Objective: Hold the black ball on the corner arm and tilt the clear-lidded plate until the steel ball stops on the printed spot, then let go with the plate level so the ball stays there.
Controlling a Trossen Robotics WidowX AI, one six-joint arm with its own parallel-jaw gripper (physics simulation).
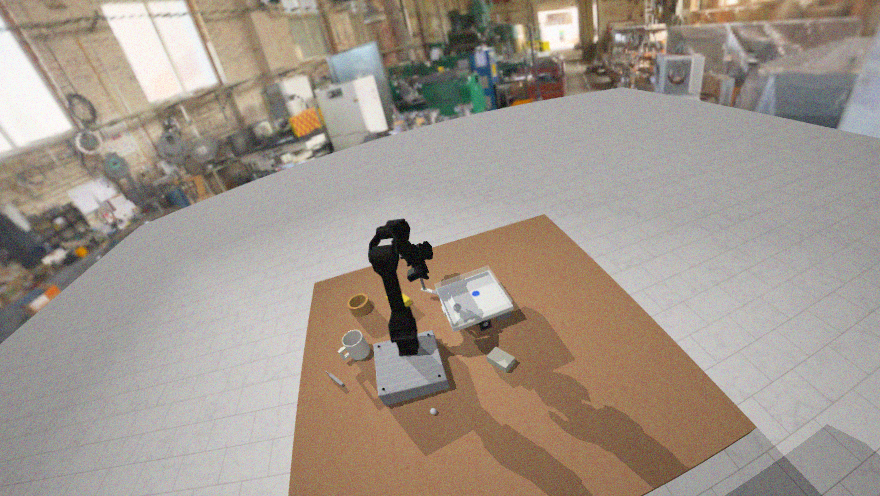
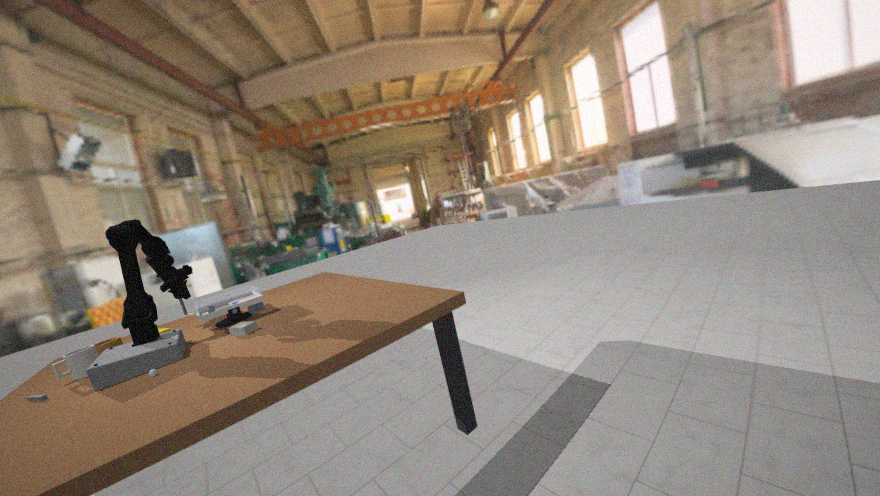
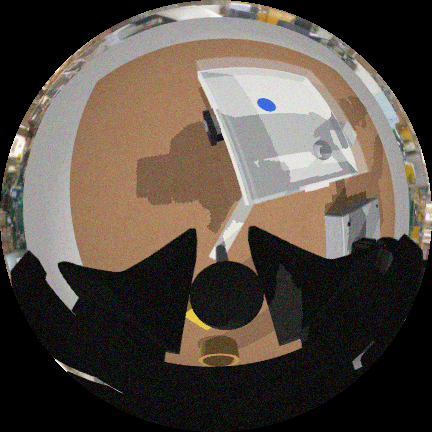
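My gripper [image 3: 222,233] [image 1: 417,274] is shut on the black ball [image 3: 227,295], which sits between the fingers above the plate's corner arm [image 3: 233,231] [image 1: 427,290]. The clear-lidded white plate [image 3: 295,95] [image 1: 496,298] stands on a black support [image 3: 212,128] [image 1: 484,324]; its exact tilt is hard to judge. The steel ball [image 3: 322,149] [image 1: 456,306] is in shadow under the lid, off the blue printed spot [image 3: 266,104] [image 1: 475,293], toward the side nearer the robot base. Whether the ball is moving cannot be told.
The grey robot base [image 1: 409,372] stands beside the plate. A mug [image 1: 354,345], a brown cup [image 1: 358,303] [image 3: 219,356], a yellow object [image 1: 407,301] [image 3: 196,320] and a pen-like object [image 1: 335,378] lie around it. A pale block [image 1: 501,359] and a small pale ball [image 1: 433,411] are also on the table.
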